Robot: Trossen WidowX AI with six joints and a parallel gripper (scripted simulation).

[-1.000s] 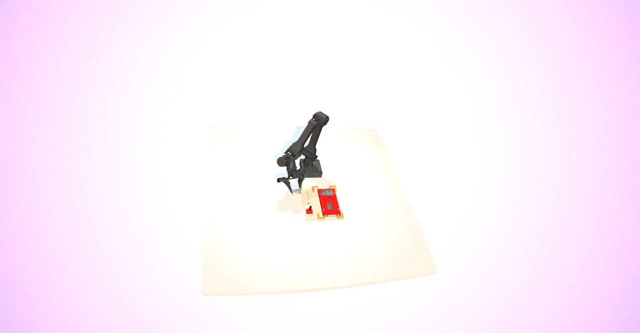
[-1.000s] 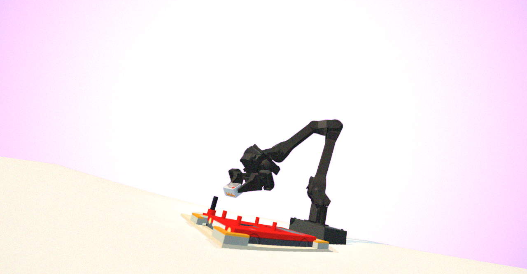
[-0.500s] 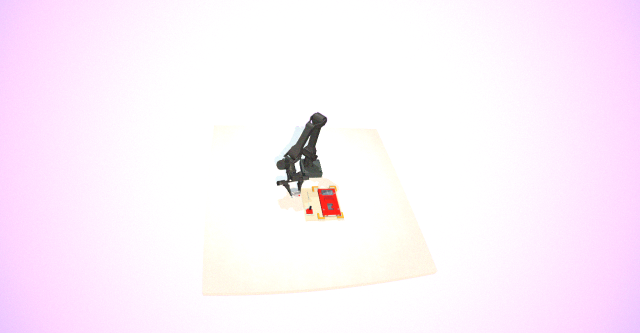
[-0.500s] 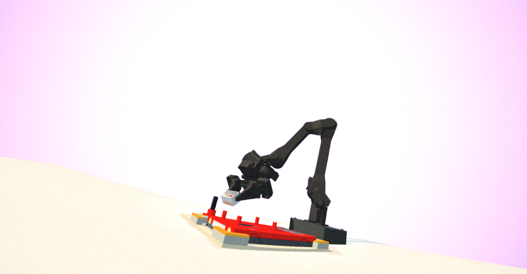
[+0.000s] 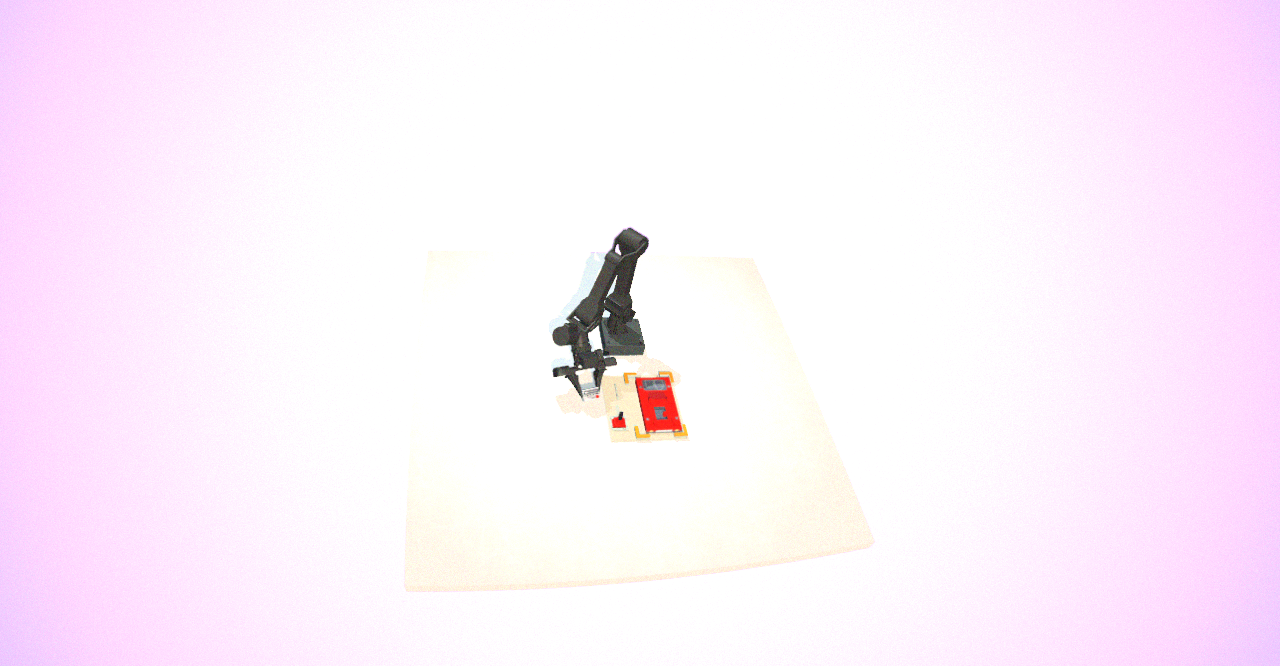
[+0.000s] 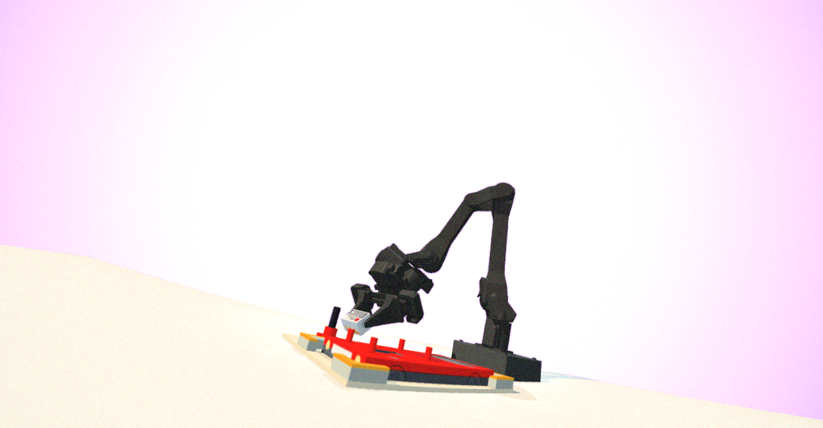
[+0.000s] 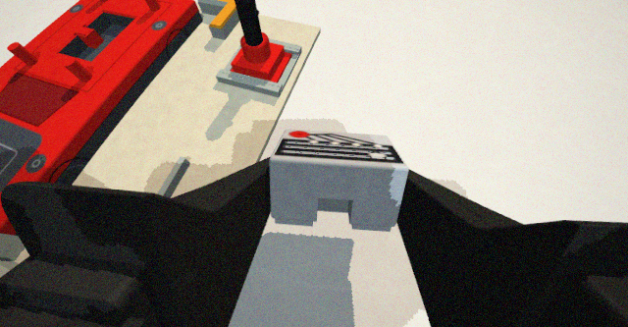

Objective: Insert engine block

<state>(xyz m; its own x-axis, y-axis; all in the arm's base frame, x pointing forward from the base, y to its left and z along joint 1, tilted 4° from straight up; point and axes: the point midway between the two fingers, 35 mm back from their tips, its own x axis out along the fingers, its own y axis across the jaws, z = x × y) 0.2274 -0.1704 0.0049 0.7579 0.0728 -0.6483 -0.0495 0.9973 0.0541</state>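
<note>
The black peg lies 9 cm ahead of my gripper tip, 6 cm to the left of it and 1 cm below it. Round my gripper tip: engine block 1 cm behind; beige base plate 6 cm ahead, 17 cm to the left, 3 cm below.
</note>
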